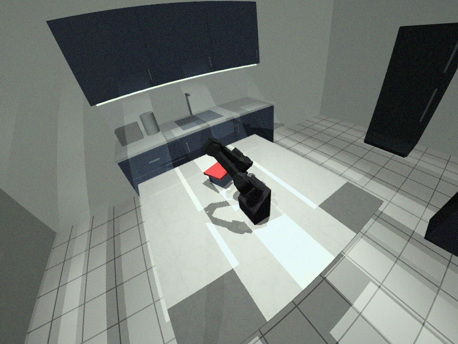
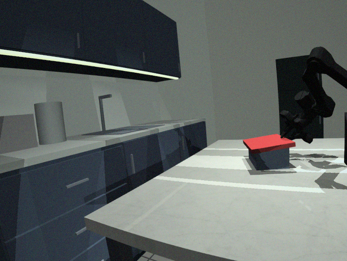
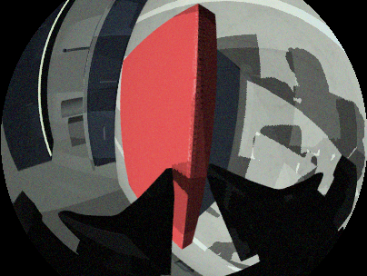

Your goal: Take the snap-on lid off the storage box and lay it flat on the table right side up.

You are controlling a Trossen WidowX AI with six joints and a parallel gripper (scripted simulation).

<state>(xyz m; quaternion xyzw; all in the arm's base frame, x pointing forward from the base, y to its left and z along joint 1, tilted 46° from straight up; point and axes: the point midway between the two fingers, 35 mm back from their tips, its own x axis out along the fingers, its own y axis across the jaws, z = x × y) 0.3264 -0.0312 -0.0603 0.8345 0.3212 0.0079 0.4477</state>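
The red lid is 80 mm ahead of my gripper tip and 20 mm to the left of it. Also, from my gripper tip: storage box (70 mm ahead, 60 mm below, 20 mm to the left).
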